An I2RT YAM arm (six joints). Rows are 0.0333 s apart.
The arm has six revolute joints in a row. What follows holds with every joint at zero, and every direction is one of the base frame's. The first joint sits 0.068 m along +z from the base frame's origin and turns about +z. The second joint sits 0.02 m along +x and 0.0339 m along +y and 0.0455 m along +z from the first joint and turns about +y. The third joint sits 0.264 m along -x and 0.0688 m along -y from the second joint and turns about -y. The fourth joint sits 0.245 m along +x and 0.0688 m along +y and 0.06 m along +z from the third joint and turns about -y. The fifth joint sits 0.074 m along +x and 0.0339 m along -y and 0.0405 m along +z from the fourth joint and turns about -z. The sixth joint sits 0.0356 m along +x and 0.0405 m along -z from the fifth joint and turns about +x. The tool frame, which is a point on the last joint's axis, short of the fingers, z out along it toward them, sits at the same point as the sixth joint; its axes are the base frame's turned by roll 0, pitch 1.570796 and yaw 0 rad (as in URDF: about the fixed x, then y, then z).
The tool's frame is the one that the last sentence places.
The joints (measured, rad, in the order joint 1, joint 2, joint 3, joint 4, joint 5, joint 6), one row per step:
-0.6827, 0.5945, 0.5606, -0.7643, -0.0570, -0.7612
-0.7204, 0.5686, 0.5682, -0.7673, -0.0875, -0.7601
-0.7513, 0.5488, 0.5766, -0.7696, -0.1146, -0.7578
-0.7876, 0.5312, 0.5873, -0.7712, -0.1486, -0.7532
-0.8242, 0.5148, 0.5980, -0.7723, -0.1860, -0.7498
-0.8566, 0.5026, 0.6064, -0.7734, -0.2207, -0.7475
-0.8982, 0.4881, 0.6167, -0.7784, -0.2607, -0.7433
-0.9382, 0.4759, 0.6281, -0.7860, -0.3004, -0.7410
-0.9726, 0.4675, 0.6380, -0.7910, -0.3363, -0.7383
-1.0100, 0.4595, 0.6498, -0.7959, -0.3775, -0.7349
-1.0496, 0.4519, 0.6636, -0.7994, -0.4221, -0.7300
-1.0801, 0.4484, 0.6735, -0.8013, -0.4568, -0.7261
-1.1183, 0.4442, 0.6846, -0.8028, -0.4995, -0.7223
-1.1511, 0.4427, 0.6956, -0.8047, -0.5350, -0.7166
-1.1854, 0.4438, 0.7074, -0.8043, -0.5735, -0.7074
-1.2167, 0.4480, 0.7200, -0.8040, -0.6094, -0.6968
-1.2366, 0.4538, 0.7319, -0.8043, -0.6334, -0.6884
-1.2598, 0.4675, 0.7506, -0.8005, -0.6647, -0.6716
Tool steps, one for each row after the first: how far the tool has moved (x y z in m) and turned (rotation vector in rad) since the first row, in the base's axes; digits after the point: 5 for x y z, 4 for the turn. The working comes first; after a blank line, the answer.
Tool pose at each row, in the base's axes (x y z in m, rotation vector in rad; the steps are taken from these numbers as rounded here):
0.09799, -0.07707, 0.23458, -0.1249, 2.4547, -0.6080
0.09323, -0.07770, 0.23953, -0.0931, 2.4210, -0.6155
0.08948, -0.07801, 0.24412, -0.0681, 2.3912, -0.6208
0.08564, -0.07855, 0.24927, -0.0395, 2.3582, -0.6227
0.08192, -0.07884, 0.25434, -0.0158, 2.3242, -0.6230
0.07884, -0.07905, 0.25824, 0.0023, 2.2964, -0.6208
0.07472, -0.07909, 0.26264, 0.0284, 2.2668, -0.6189
0.07083, -0.07881, 0.26694, 0.0497, 2.2403, -0.6159
0.06779, -0.07862, 0.27061, 0.0666, 2.2168, -0.6120
0.06465, -0.07826, 0.27488, 0.0828, 2.1897, -0.6071
0.06146, -0.07776, 0.27989, 0.0985, 2.1587, -0.6034
0.05926, -0.07760, 0.28340, 0.1101, 2.1364, -0.5992
0.05658, -0.07738, 0.28744, 0.1229, 2.1094, -0.5955
0.05437, -0.07730, 0.29114, 0.1365, 2.0872, -0.5916
0.05232, -0.07758, 0.29514, 0.1521, 2.0628, -0.5852
0.05062, -0.07815, 0.29913, 0.1678, 2.0408, -0.5766
0.04964, -0.07871, 0.30261, 0.1780, 2.0258, -0.5697
0.04890, -0.08037, 0.30806, 0.1931, 2.0044, -0.5566

-0.00476, -0.00063, 0.00495, -0.0027, -0.0376, -0.0169
-0.00851, -0.00094, 0.00954, -0.0048, -0.0702, -0.0296
-0.01235, -0.00148, 0.01469, -0.0042, -0.1070, -0.0436
-0.01607, -0.00177, 0.01976, -0.0038, -0.1438, -0.0539
-0.01915, -0.00198, 0.02366, -0.0020, -0.1741, -0.0609
-0.02327, -0.00202, 0.02806, 0.0013, -0.2073, -0.0738
-0.02716, -0.00174, 0.03236, 0.0047, -0.2368, -0.0836
-0.03020, -0.00155, 0.03603, 0.0081, -0.2628, -0.0907
-0.03334, -0.00119, 0.04030, 0.0117, -0.2922, -0.0965
-0.03653, -0.00069, 0.04531, 0.0136, -0.3250, -0.1018
-0.03873, -0.00053, 0.04882, 0.0163, -0.3489, -0.1055
-0.04141, -0.00031, 0.05286, 0.0181, -0.3774, -0.1095
-0.04362, -0.00023, 0.05656, 0.0211, -0.4014, -0.1151
-0.04567, -0.00051, 0.06056, 0.0262, -0.4282, -0.1212
-0.04737, -0.00108, 0.06455, 0.0334, -0.4530, -0.1273
-0.04835, -0.00164, 0.06803, 0.0390, -0.4700, -0.1309
-0.04909, -0.00330, 0.07348, 0.0498, -0.4947, -0.1356

